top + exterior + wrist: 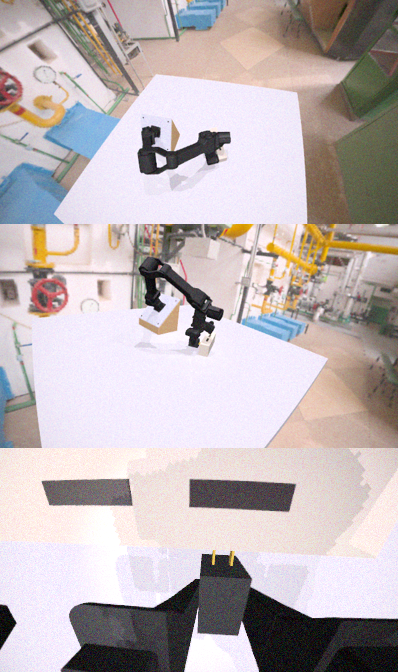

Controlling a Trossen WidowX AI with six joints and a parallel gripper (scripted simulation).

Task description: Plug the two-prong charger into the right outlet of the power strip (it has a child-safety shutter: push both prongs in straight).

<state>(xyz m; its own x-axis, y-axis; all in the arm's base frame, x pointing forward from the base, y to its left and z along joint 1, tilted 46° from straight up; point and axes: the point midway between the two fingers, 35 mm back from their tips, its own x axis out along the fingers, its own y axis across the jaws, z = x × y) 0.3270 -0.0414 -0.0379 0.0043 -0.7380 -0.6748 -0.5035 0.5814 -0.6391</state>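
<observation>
Right now my gripper tip is 10 mm short of the charger, 10 mm to the right of it and 10 mm below it.
</observation>
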